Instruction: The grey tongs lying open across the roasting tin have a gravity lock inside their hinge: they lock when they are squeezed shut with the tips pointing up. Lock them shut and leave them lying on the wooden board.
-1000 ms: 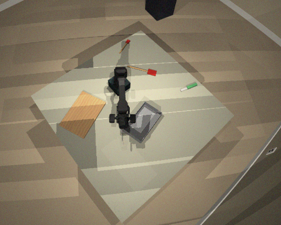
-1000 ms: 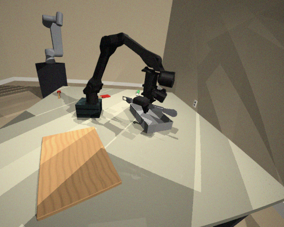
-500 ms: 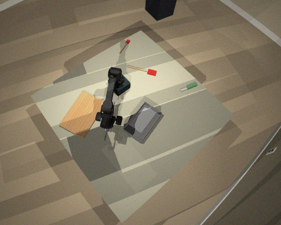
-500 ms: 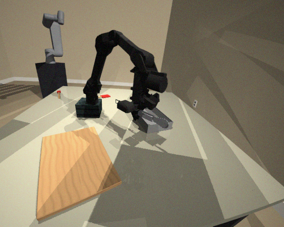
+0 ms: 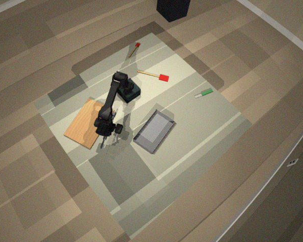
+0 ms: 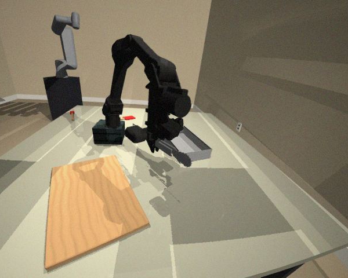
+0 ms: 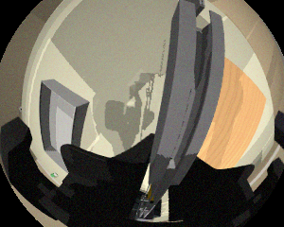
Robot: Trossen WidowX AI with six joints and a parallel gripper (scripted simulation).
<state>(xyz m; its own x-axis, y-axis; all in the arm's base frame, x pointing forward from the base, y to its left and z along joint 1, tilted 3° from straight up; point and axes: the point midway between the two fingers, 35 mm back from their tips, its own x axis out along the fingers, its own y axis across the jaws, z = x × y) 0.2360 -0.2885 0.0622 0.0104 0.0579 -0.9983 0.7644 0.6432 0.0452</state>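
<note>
Right now my gripper tip is 19 cm past the wooden board, 9 cm to the left of it and 12 cm above it. The rest, counted from my gripper tip: grey roasting tin: 14 cm ahead, 29 cm to the left, 10 cm below; red spatula: 29 cm behind, 60 cm to the left, 12 cm below.
</note>
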